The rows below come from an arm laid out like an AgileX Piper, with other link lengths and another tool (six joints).
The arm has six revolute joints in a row. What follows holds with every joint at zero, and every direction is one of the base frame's.
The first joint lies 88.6 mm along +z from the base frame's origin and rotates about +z.
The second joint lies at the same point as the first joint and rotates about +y.
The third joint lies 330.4 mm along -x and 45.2 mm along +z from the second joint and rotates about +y.
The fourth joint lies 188.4 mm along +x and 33.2 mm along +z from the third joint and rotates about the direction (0.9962, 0, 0.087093).
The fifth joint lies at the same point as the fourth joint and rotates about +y.
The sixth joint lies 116.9 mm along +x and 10.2 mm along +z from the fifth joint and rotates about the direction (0.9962, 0, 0.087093).
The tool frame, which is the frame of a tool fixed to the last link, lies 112.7 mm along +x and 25 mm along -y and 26.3 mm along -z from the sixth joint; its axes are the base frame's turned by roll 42.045, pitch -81.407 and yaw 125.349 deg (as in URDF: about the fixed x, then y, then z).
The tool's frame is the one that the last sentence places.
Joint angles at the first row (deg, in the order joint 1, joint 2, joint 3, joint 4, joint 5, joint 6):
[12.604 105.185 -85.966 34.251 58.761 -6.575]
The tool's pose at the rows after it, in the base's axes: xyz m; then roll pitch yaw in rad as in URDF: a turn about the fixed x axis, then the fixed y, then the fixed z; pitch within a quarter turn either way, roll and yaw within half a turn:
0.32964 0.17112 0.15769 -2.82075 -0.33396 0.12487
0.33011 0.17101 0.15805 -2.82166 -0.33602 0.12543
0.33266 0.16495 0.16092 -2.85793 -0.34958 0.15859
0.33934 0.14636 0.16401 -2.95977 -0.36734 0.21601
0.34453 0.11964 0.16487 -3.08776 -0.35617 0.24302
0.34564 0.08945 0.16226 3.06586 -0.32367 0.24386
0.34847 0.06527 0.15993 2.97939 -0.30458 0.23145
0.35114 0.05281 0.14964 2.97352 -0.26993 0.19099
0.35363 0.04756 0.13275 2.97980 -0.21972 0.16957
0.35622 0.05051 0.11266 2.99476 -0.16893 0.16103
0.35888 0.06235 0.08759 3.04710 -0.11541 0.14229
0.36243 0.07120 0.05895 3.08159 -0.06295 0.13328
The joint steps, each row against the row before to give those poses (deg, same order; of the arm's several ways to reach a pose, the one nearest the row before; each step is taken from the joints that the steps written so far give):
[-0.001 0.001 -0.001 0.000 0.000 0.000]
[0.000 -0.002 -0.112 -0.063 0.001 0.000]
[0.001 0.000 -1.710 -2.234 1.297 0.001]
[-0.001 0.001 -3.021 -6.125 1.995 1.023]
[0.001 -0.001 -2.366 -8.154 1.980 3.323]
[-0.042 0.001 -0.548 -8.426 1.434 4.009]
[-0.709 0.279 0.001 -5.494 0.458 2.340]
[-1.774 1.654 -0.016 -0.585 0.298 0.766]
[-1.098 2.703 -0.001 0.312 0.180 0.000]
[-0.120 3.202 0.000 0.837 -0.285 0.001]
[-0.123 3.960 0.002 3.192 -0.862 -0.461]
[0.001 4.462 -0.001 2.292 -1.409 -0.669]

